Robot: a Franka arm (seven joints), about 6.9 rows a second.
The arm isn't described. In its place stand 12 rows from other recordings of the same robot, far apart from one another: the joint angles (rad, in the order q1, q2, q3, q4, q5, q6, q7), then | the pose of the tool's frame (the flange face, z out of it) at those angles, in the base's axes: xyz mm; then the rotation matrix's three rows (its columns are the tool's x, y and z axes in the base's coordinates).
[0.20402 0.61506 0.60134 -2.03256 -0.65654 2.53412 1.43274] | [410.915 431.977 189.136], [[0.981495 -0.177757 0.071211], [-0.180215 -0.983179 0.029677], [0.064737 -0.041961 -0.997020]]
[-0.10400 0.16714 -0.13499 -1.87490 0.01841 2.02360 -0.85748] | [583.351 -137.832 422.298], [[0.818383 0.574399 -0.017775], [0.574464 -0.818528 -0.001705], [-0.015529 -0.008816 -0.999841]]
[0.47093 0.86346 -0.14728 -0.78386 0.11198 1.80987 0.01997] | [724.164 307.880 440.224], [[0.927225 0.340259 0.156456], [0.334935 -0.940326 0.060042], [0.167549 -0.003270 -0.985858]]
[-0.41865 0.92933 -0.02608 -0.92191 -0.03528 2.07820 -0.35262] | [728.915 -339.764 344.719], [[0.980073 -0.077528 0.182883], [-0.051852 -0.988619 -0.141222], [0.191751 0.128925 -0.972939]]
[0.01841 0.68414 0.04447 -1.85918 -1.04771 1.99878 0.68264] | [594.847 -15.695 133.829], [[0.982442 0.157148 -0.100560], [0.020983 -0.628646 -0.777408], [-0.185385 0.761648 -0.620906]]
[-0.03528 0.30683 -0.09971 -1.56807 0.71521 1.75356 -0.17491] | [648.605 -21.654 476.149], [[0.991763 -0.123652 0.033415], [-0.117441 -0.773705 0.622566], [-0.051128 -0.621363 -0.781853]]
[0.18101 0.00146 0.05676 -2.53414 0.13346 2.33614 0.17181] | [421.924 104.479 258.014], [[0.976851 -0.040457 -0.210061], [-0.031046 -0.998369 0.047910], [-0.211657 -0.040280 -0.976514]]
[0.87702 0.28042 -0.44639 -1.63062 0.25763 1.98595 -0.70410] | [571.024 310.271 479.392], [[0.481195 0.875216 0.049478], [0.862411 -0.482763 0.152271], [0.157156 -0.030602 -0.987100]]
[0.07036 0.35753 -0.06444 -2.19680 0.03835 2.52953 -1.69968] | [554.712 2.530 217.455], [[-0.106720 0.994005 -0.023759], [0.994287 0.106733 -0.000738], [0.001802 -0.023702 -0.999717]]
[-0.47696 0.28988 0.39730 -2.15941 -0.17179 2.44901 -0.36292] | [565.429 -47.269 274.795], [[0.921517 0.387306 0.028298], [0.387494 -0.921871 -0.001270], [0.025595 0.012136 -0.999599]]
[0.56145 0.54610 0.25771 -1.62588 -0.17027 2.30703 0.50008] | [497.956 491.816 327.038], [[0.922052 0.372180 0.106312], [0.360644 -0.925808 0.113201], [0.140555 -0.066037 -0.987868]]
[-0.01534 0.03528 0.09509 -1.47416 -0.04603 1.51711 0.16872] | [559.288 38.464 645.651], [[0.995716 -0.091790 0.011131], [-0.091252 -0.994948 -0.041849], [0.014916 0.040654 -0.999062]]
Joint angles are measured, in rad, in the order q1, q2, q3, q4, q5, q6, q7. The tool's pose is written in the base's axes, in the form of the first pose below.
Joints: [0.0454, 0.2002, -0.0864, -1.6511, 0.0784, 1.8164, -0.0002]
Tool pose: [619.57 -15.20 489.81], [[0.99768 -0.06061 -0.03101], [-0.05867 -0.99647 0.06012], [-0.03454 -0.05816 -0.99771]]
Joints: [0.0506, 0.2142, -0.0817, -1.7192, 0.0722, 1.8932, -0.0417]
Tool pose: [619.64 -10.69 455.22], [[0.99923 -0.01308 -0.03711], [-0.01113 -0.99857 0.05222], [-0.03774 -0.05177 -0.99795]]
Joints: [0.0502, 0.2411, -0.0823, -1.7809, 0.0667, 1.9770, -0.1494]
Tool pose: [620.10 -12.56 416.63], [[0.99502 0.09042 -0.04205], [0.09221 -0.99481 0.04291], [-0.03796 -0.04657 -0.99819]]
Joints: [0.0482, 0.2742, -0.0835, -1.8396, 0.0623, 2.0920, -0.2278]
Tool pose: [621.84 -15.94 378.75], [[0.98649 0.16273 -0.01900], [0.16327 -0.98606 0.03206], [-0.01352 -0.03473 -0.99931]]
